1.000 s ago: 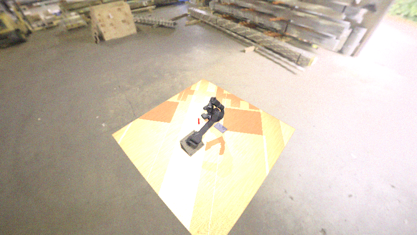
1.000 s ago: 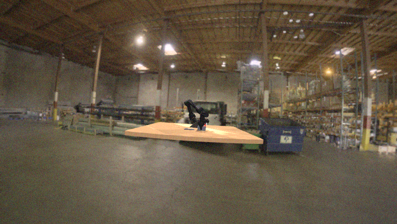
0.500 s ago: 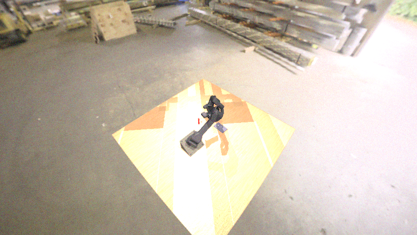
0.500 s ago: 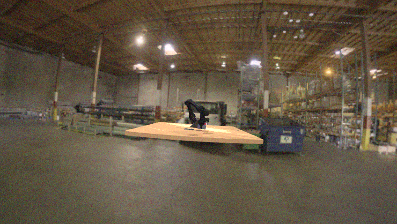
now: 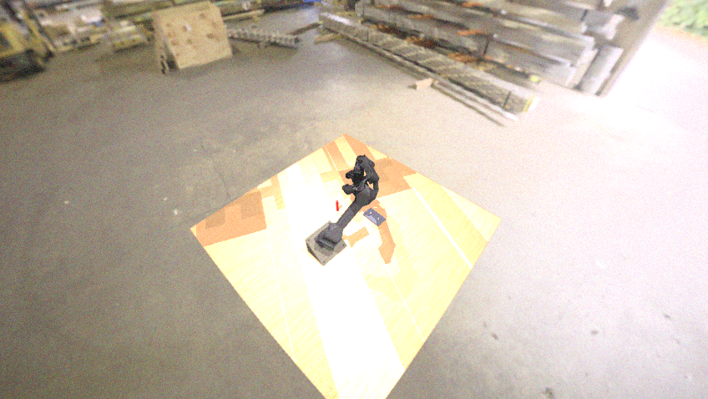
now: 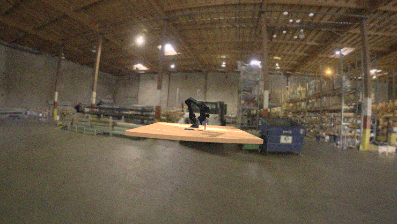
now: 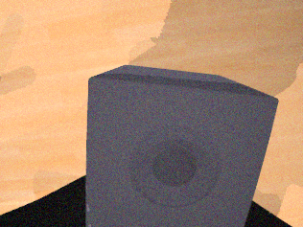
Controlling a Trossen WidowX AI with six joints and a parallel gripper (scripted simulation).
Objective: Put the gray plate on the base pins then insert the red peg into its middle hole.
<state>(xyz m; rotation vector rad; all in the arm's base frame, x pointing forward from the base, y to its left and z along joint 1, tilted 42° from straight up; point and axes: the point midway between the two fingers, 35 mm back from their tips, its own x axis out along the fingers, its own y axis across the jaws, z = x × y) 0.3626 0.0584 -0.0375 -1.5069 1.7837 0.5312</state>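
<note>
My gripper tip is now 130 mm past the red peg, 50 mm to the right of it and 30 mm above it. Round my gripper tip: gray plate 30 mm above.
</note>
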